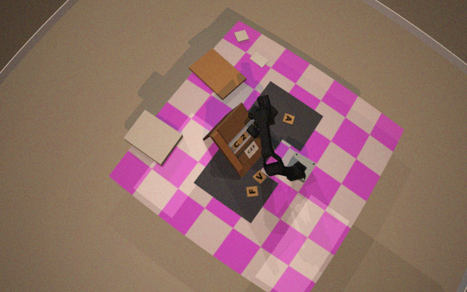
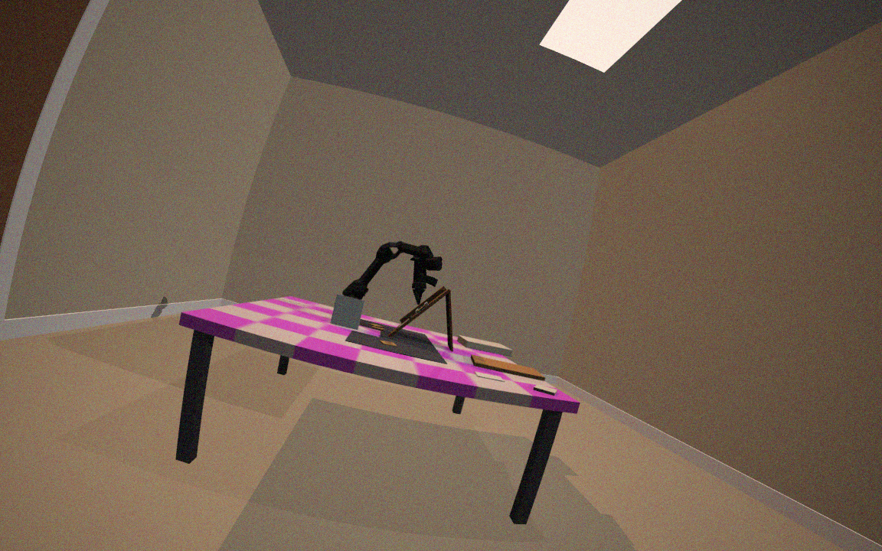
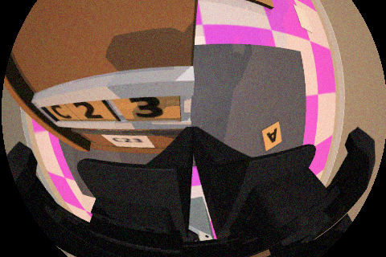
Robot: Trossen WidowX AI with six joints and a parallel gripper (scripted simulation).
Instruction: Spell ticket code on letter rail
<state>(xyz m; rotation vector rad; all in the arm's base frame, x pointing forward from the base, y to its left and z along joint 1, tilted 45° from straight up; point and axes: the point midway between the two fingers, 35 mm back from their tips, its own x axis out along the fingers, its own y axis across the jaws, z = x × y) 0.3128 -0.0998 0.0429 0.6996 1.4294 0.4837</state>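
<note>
My gripper tip is 30 mm to the right of the 3 tile, 20 mm short of it and 20 mm above it. Round my gripper tip: c tile: 150 mm to the left, 40 mm ahead, 20 mm below; then 2 tile: 100 mm to the left, 30 mm ahead, 20 mm below; then white ticket: 100 mm to the left, 100 mm below, 30 mm behind.
</note>
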